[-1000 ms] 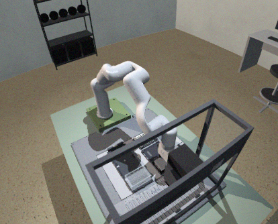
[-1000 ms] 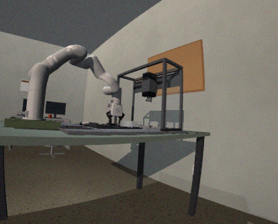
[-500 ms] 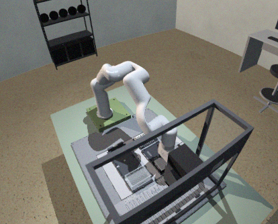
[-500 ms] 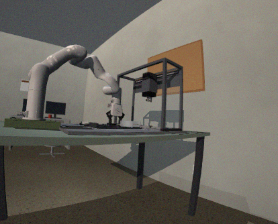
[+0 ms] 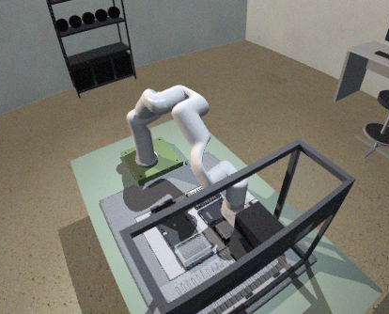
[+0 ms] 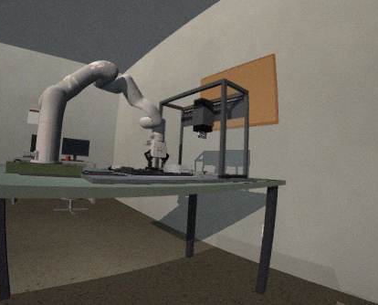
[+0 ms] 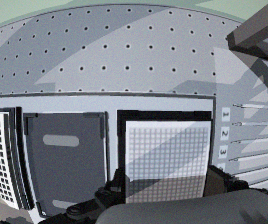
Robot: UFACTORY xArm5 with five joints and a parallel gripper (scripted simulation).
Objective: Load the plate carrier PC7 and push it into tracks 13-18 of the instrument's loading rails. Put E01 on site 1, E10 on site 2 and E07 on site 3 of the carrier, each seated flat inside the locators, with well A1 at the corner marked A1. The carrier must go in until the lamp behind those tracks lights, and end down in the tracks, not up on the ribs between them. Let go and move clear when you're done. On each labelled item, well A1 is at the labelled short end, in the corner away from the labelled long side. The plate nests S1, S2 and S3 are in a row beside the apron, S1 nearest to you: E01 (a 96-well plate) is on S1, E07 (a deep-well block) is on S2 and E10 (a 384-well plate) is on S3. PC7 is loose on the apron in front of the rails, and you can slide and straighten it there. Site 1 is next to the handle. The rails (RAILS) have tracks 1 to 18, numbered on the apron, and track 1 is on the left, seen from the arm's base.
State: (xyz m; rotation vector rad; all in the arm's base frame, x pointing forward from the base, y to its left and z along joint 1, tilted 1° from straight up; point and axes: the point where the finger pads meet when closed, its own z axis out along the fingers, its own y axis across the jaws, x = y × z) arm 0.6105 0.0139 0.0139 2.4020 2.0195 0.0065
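Right now my hand is 3 cm above the nest S3. From my hand the other things lie so: pale block: 3 cm behind, 19 cm to the right, 1 cm below; then deep-well block E07: 1 cm below; then nest S2: 11 cm behind, 2 cm to the left, 3 cm below.
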